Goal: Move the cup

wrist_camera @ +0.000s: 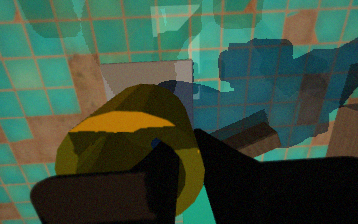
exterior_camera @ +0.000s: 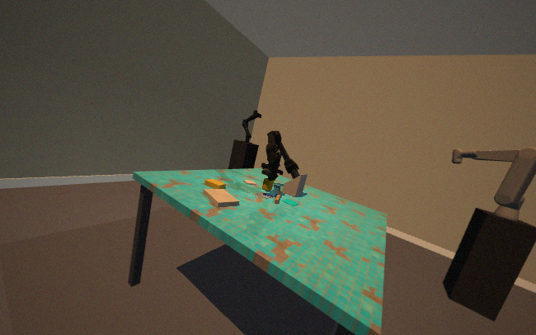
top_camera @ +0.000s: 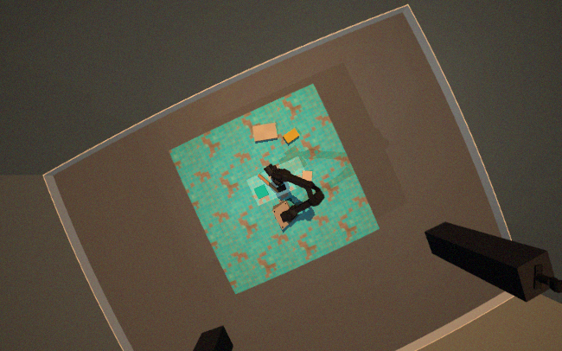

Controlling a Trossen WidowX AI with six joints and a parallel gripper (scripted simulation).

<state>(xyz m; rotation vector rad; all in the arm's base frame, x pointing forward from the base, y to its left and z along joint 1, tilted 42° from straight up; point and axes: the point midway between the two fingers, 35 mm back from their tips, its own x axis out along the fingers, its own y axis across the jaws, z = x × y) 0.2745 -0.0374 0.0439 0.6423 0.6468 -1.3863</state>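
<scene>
The flat teal square lies 160 mm to the left of my gripper tip, 80 mm below it and 50 mm behind it. Round my gripper tip: yellow cup (20 mm ahead); then blue marble (20 mm to the left, 20 mm below, 20 mm ahead); then orange block (270 mm ahead, 230 mm to the right, 60 mm below).
</scene>
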